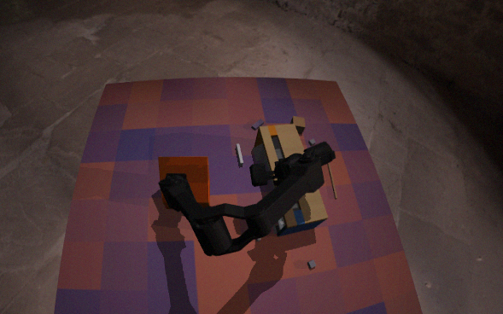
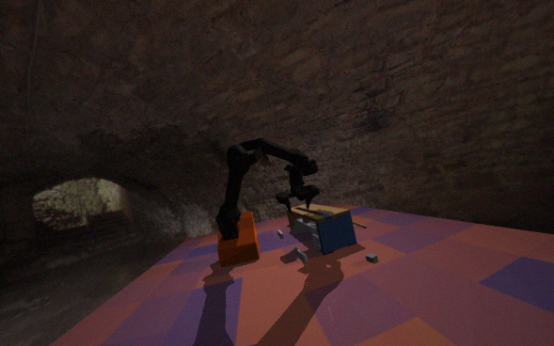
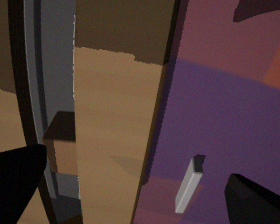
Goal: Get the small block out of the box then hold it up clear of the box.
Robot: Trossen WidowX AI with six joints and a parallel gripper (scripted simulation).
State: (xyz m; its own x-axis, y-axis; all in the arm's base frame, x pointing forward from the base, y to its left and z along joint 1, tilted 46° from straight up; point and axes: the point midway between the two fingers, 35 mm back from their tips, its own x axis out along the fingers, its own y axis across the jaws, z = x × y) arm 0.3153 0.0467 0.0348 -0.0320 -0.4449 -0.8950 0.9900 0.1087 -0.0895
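The long box lies 30 mm ahead of my gripper tip, 20 mm to the left of it and 80 mm below it. From my gripper tip the other things lie so: thin wooden stick (280 mm ahead, 50 mm to the left, 140 mm below); then small brown block (40 mm ahead, 50 mm to the left, 50 mm below).
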